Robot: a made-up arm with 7 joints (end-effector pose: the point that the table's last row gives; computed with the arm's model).
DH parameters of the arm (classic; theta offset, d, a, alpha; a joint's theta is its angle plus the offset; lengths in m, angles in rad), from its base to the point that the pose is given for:
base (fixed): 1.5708 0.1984 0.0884 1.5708
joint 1: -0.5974 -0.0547 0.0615 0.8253
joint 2: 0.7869 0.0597 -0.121 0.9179
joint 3: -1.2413 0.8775 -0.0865 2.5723
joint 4: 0 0.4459 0.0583 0.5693
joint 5: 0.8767 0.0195 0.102 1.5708
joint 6: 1.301 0 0.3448 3.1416
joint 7: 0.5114 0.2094 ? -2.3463
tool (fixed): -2.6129 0.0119 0 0
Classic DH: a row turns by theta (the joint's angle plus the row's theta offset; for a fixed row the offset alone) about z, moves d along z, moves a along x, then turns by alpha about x.
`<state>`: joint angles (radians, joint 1 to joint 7).
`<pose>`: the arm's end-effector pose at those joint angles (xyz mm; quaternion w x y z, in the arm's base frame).
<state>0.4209 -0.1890 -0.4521 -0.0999 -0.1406 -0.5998 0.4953</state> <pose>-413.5 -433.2 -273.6 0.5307 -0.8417 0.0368 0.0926</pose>
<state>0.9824 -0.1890 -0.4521 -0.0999 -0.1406 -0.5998 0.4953</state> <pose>-413.5 -101.8 -478.9 0.7431 -0.6617 0.0097 0.0992</pose>
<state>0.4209 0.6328 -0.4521 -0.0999 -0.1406 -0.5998 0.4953</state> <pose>-528.0 164.9 -487.7 0.7432 -0.6220 0.2245 -0.1018</pose>
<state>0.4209 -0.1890 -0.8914 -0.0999 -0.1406 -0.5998 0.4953</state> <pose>-144.7 -512.0 -316.8 0.5138 -0.8267 -0.1737 0.1495</pose>
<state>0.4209 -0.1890 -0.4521 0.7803 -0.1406 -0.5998 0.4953</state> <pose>-214.5 -564.9 -387.7 0.4286 -0.8241 -0.3692 -0.0299</pose>
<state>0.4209 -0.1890 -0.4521 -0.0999 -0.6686 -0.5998 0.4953</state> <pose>-533.7 -251.7 -200.8 0.5058 -0.8129 0.2878 0.0230</pose>
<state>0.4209 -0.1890 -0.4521 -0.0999 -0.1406 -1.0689 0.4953</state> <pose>-489.5 -409.4 -418.0 0.5964 -0.7935 -0.0173 -0.1200</pose>
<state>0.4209 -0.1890 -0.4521 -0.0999 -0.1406 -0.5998 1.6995</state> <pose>-384.8 -417.7 -286.2 0.6329 -0.6324 -0.0992 -0.4356</pose>
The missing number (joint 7, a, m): 0.0297
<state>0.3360 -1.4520 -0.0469 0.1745 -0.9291 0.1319 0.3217</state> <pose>-39.6 -398.9 449.0 0.1069 0.8956 -0.3367 -0.2705</pose>
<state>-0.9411 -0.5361 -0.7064 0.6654 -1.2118 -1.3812 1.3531</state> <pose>-323.3 -765.2 680.6 0.1574 -0.6922 -0.6182 -0.3373</pose>
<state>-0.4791 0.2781 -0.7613 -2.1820 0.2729 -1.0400 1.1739</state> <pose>-304.2 -192.2 65.1 0.2727 -0.6452 0.5470 -0.4584</pose>
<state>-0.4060 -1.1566 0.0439 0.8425 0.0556 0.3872 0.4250</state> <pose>48.9 -178.3 605.4 0.6234 0.6398 0.0414 -0.4475</pose>
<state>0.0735 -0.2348 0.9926 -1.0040 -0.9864 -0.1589 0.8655</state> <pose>-221.5 109.6 116.6 0.1715 0.0504 0.9594 -0.2181</pose>
